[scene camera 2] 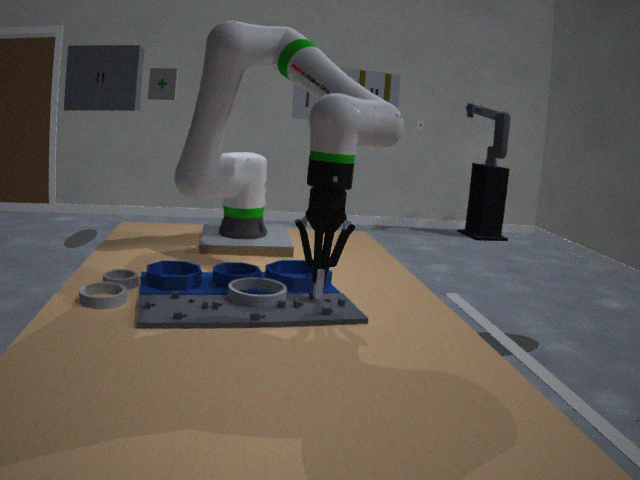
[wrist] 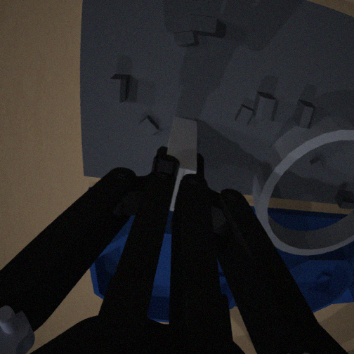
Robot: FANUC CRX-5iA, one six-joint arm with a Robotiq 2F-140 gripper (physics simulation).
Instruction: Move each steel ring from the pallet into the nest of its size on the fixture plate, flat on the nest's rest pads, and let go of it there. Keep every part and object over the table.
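Frame: origin at the arm's base, x right, y back, z down, level; millimetres.
Seen in the pictures: gripper, fingertip midpoint: point(scene camera 2: 317, 297); arm's base, link origin: point(scene camera 2: 242, 233).
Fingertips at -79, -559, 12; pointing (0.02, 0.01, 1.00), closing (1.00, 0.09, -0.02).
Pixels of each thing's top centre, then the offset from my fingertips to it, as dx, dy, dz. "*": a spot on its surface instead. Level surfaces: height alone.
- grey fixture plate, top centre: point(scene camera 2: 249, 307) +154, -31, +9
- large steel ring, top centre: point(scene camera 2: 257, 286) +126, +30, -16
- medium steel ring, top centre: point(scene camera 2: 102, 289) +465, +38, -4
- small steel ring, surface spot: point(scene camera 2: 119, 284) * +430, +74, -4
- wooden table, surface height: dz +21
The grey fixture plate point(scene camera 2: 217, 318) point(wrist: 100, 140) lies on the table, with small dark posts and pads on it. A large steel ring point(scene camera 2: 256, 300) point(wrist: 274, 175) stands over the plate's rear middle; in the wrist view it reaches across the plate's edge towards the blue pallet point(scene camera 2: 205, 290). Whether it lies flat is unclear. A medium steel ring point(scene camera 2: 102, 301) and a small steel ring point(scene camera 2: 119, 284) lie on the table left of plate and pallet. My gripper point(scene camera 2: 318, 295) point(wrist: 181, 135) is shut and empty, pointing down low over the plate's right part, apart from the large ring.
The pallet's three octagonal blue holders point(scene camera 2: 174, 281) point(scene camera 2: 236, 269) point(scene camera 2: 289, 279) stand behind the fixture plate. The robot's base plate point(scene camera 2: 247, 243) is at the table's far end. The wooden table point(scene camera 2: 232, 392) extends in front of the plate.
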